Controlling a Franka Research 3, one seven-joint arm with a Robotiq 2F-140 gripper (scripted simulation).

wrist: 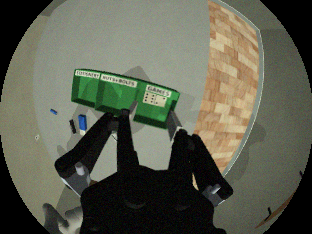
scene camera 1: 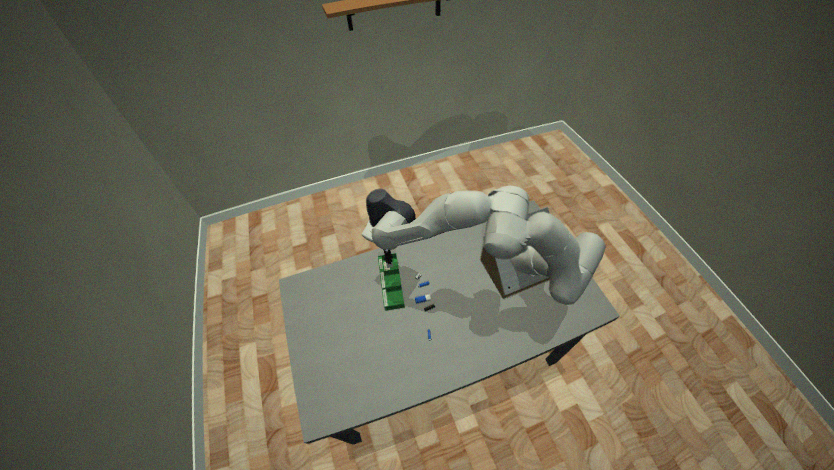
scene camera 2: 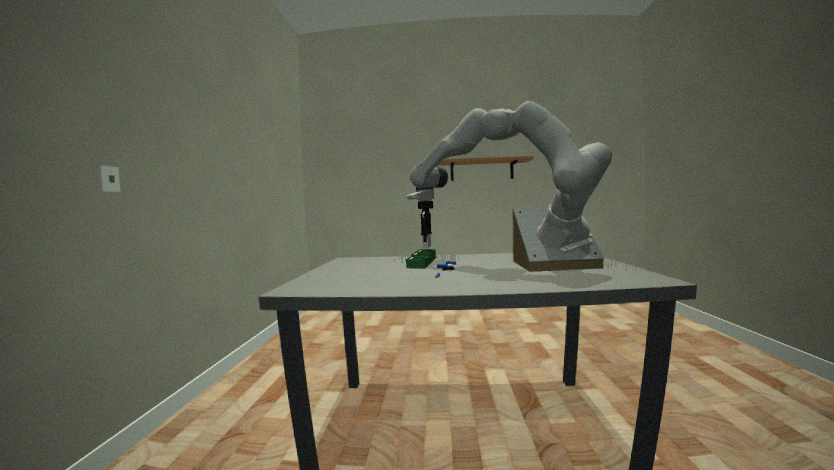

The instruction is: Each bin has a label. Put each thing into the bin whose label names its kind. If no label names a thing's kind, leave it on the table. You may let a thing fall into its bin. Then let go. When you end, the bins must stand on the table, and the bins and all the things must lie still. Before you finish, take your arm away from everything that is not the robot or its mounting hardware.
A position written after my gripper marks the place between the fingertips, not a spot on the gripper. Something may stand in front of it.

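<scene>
Green bin (scene camera 1: 390,281), also in the wrist view (wrist: 110,97). My gripper (wrist: 152,112), visible.
</scene>
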